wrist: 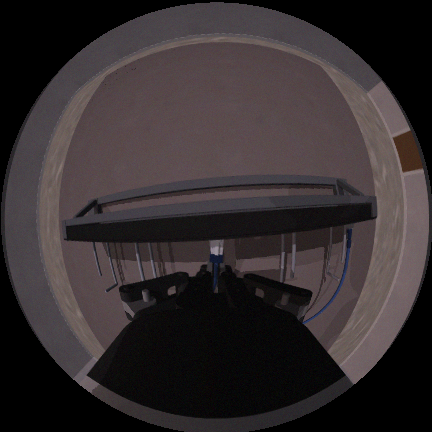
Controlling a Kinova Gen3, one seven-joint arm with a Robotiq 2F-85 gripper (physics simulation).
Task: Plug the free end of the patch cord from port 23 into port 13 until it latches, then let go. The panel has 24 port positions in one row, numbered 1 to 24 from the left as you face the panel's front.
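Places are measured from the arm's base along level axes (x ahead, y left, z up), in metres.
Pixels of known places: gripper, fingertip midpoint: (215,268).
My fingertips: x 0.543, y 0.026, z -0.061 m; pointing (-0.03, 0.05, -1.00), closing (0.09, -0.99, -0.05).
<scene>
For each thing: its top centre in the pictures, then the offset to it from my fingertips.
- panel, top centre: (204,226) 0.050 m ahead, 0.013 m left, 0.038 m up
- clear plug, top centre: (216,245) 0.032 m ahead, 0.002 m left, 0.022 m up
- end, top centre: (350,237) 0.053 m ahead, 0.174 m right, 0.022 m up
- grey frame bar, top centre: (209,181) 0.103 m ahead, 0.023 m left, 0.049 m down
- cord's loop, top centre: (343,279) 0.009 m back, 0.189 m right, 0.018 m up
The panel (150,226) spans the wrist view as a long dark bar. The clear plug (216,246) of the patch cord points at the panel's lower edge near the middle, with its front end at or behind that edge. Its blue boot (216,258) lies just ahead of my fingertips. My gripper (215,268) is shut on the blue cord behind the boot. The cord's other end (349,238) is at the panel's right end, and the cord curves down from there. The port openings and numbers do not show, so I cannot tell which port the plug faces or whether it is latched.
A grey frame bar (220,181) runs behind the panel and joins it at both ends. Several thin grey rods (139,261) (283,257) hang below the panel on both sides of my gripper. The cord's loop (344,280) hangs at the right.
</scene>
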